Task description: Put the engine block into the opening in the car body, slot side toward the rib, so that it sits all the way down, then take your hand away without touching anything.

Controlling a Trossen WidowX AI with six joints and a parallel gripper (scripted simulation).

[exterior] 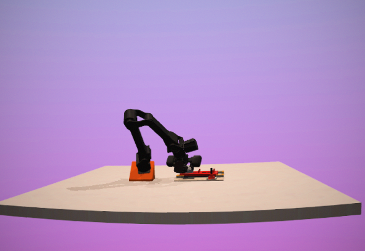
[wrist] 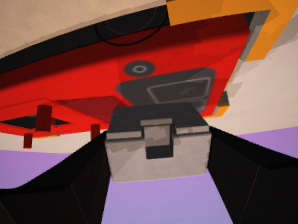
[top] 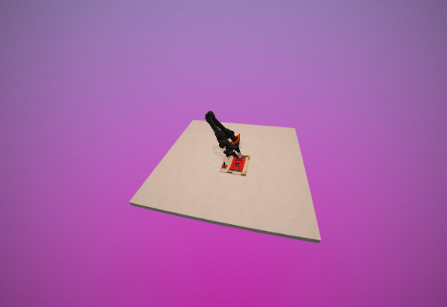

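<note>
The grey engine block lies 10 mm to the right of my gripper tip.
</note>
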